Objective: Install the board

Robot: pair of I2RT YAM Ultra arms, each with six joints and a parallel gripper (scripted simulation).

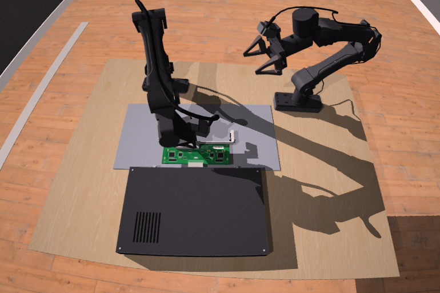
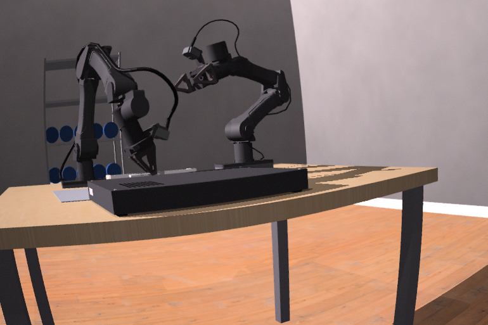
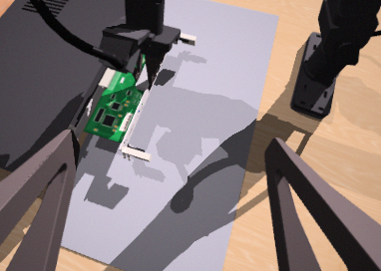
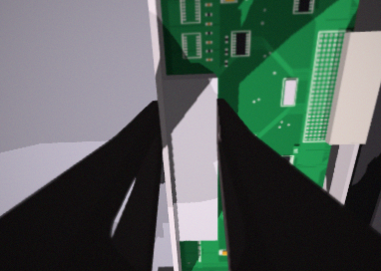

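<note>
The grey mat is 7 cm behind my right hand, 1 cm to the right of it and 6 cm below it. From my right hand the other things lie so: black enclosure: 20 cm ahead, 4 cm to the left, 2 cm below; green board: 1 cm behind, 1 cm below.
</note>
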